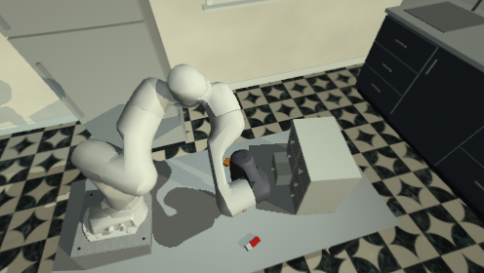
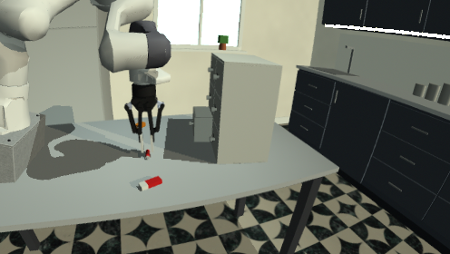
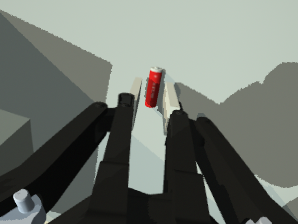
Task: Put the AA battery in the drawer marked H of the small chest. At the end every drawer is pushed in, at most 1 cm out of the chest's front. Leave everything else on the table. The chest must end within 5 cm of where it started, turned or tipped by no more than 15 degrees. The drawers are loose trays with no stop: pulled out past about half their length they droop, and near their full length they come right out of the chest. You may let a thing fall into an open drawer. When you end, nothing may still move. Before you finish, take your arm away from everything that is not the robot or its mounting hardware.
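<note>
Right now my hand is 5 cm above the AA battery. From my hand the other things lie so: drawer marked H: 29 cm ahead, 6 cm to the left, 2 cm below; then red-and-white block: 16 cm to the right, 5 cm below, 4 cm behind; then orange piece: 26 cm to the left, 5 cm below, 2 cm ahead.
</note>
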